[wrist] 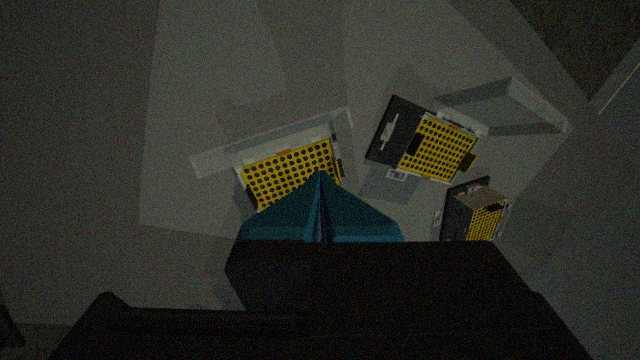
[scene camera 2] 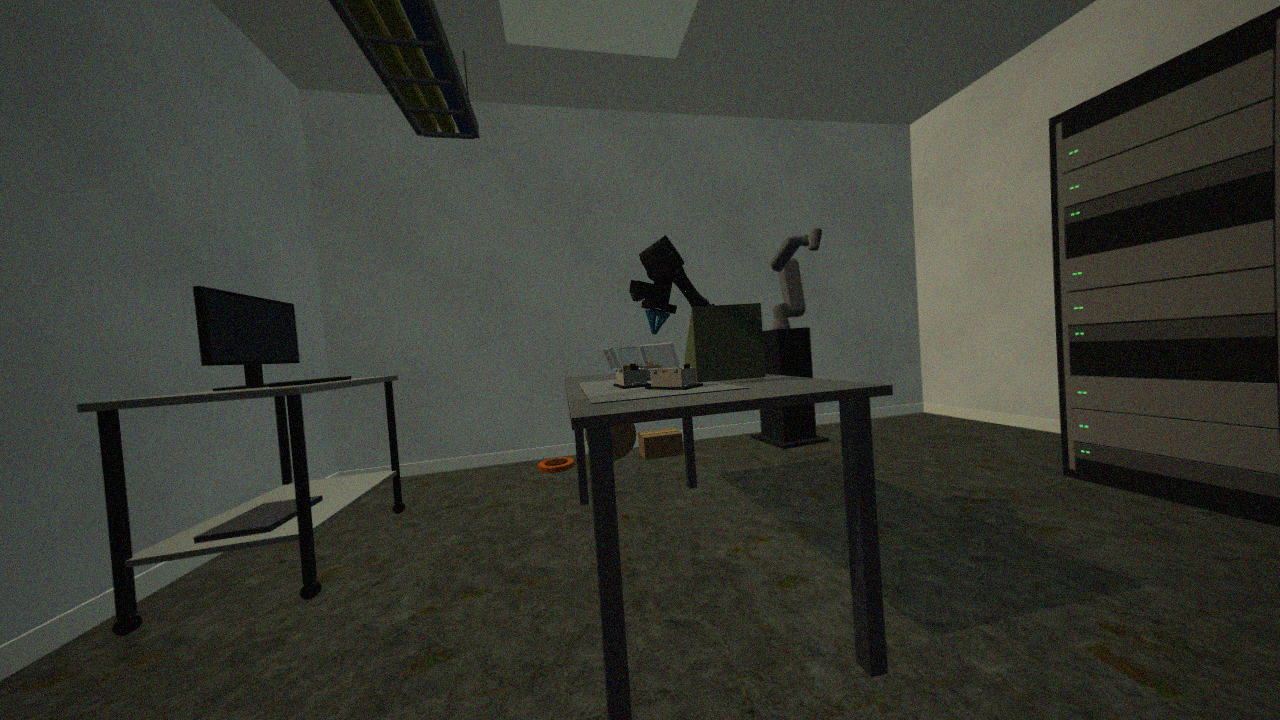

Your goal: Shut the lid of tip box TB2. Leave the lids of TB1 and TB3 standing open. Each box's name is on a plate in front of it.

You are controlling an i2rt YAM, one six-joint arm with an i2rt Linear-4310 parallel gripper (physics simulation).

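Pixels of known places: gripper, fingertip midpoint: [wrist: 319, 178] [scene camera 2: 653, 334]; arm's base, origin of the base link: [scene camera 2: 715, 334].
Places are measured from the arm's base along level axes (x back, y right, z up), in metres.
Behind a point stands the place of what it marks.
Observation:
TB2 [wrist: 287, 167] @[x -0.276, y -0.188, z -0.112 m] is the left box in the wrist view, with a yellow rack; its near side and name plate are hidden behind the fingers. Its clear lid [wrist: 280, 131] @[x -0.337, y -0.217, z -0.027 m] stands open along the far edge, seen nearly edge-on. TB3 [wrist: 439, 147] @[x -0.353, y 0.021, z -0.112 m] is right of it, its clear lid [wrist: 522, 112] @[x -0.424, y 0.045, z -0.052 m] open. TB1 [wrist: 484, 220] @[x -0.242, y 0.241, z -0.112 m] is at the lower right; its lid is too faint to judge. My gripper [wrist: 319, 178] @[x -0.322, y -0.189, z 0.007 m] [scene camera 2: 656, 332] @[x -0.322, y -0.189, z 0.007 m] is shut and empty, with its tips over TB2's rack in the wrist view. In the scene view it is above the small boxes [scene camera 2: 671, 377] @[x -0.284, y -0.219, z -0.132 m]; their names are unreadable.
A green block [scene camera 2: 729, 342] @[x 0.002, y -0.094, z -0.036 m] stands on the table [scene camera 2: 805, 388] @[x -0.018, y -0.494, z -0.172 m] beside the boxes, near the arm. A second arm [scene camera 2: 791, 286] stands on a black pedestal behind. A side desk with a monitor [scene camera 2: 246, 326] is at the left, a server rack [scene camera 2: 1163, 304] at the right.

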